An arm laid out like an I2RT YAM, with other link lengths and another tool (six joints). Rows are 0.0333 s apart.
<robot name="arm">
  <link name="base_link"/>
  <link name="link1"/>
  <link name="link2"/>
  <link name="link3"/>
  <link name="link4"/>
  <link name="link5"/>
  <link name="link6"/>
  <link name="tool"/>
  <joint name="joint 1" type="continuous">
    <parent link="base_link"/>
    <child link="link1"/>
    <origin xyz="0 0 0.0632" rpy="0 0 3.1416"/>
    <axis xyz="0 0 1"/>
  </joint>
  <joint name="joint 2" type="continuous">
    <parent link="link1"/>
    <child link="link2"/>
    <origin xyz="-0.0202 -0.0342 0.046" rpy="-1.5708 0 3.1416"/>
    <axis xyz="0 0 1"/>
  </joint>
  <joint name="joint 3" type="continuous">
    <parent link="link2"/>
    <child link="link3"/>
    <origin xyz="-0.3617 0 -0.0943" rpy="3.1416 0 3.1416"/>
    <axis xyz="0 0 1"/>
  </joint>
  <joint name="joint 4" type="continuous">
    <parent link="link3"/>
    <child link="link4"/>
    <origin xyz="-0.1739 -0.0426 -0.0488" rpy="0 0 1.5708"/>
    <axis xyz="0 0 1"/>
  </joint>
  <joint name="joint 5" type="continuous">
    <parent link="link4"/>
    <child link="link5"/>
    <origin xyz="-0.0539 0.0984 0.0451" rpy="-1.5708 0 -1.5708"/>
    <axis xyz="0 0 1"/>
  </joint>
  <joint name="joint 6" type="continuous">
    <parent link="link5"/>
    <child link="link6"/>
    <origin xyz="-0.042 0 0.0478" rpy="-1.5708 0 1.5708"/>
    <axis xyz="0 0 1"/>
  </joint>
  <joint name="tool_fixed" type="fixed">
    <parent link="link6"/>
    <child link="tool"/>
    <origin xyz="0.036 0.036 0.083" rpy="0 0.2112 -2.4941"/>
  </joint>
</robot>
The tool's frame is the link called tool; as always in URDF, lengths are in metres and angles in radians. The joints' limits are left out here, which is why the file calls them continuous.
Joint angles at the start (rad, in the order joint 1, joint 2, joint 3, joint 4, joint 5, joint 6): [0.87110 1.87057 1.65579 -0.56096 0.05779 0.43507]
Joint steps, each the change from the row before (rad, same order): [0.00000 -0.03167 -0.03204 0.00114 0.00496 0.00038]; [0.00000 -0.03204 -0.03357 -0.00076 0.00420 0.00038]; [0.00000 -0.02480 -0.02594 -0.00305 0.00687 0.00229]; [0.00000 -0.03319 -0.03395 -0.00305 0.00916 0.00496]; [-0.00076 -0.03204 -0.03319 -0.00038 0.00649 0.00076]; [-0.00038 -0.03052 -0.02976 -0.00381 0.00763 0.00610]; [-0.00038 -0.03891 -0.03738 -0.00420 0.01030 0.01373]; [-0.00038 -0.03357 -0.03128 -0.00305 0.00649 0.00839]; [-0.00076 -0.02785 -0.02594 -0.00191 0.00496 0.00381]
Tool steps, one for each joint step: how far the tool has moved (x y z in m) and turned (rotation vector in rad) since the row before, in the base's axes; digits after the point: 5 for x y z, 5 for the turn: [-0.00650 -0.00873 0.00327 -0.00145 -0.00296 -0.00381]; [-0.00696 -0.00912 0.00214 -0.00345 -0.00059 -0.00326]; [-0.00516 -0.00765 0.00095 -0.00515 0.00014 -0.00649]; [-0.00675 -0.01018 0.00146 -0.00452 -0.00006 -0.00998]; [-0.00657 -0.00966 0.00135 -0.00373 -0.00216 -0.00588]; [-0.00617 -0.00952 0.00104 -0.00263 0.00074 -0.01007]; [-0.00755 -0.01223 0.00128 0.00050 0.00256 -0.01733]; [-0.00680 -0.01019 0.00110 0.00092 0.00083 -0.01087]; [-0.00566 -0.00842 0.00069 -0.00023 -0.00096 -0.00694]
